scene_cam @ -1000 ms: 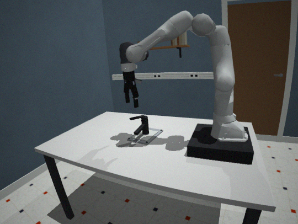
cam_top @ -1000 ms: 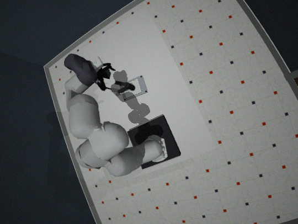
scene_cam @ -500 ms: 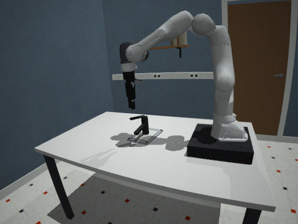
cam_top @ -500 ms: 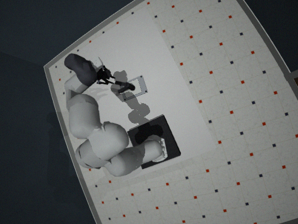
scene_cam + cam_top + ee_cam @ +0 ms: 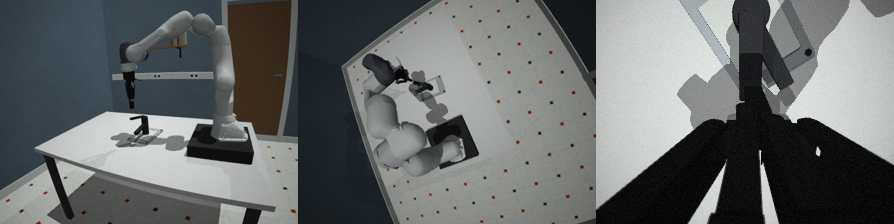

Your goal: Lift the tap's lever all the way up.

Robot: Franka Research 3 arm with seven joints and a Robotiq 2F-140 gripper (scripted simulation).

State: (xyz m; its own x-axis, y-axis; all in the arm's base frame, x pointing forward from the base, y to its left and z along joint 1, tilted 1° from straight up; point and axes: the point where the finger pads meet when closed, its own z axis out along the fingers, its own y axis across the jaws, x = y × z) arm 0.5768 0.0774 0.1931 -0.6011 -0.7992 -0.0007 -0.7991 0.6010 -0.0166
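The lever is 2 cm behind my hand, 3 cm to the right of it and 10 cm below it.
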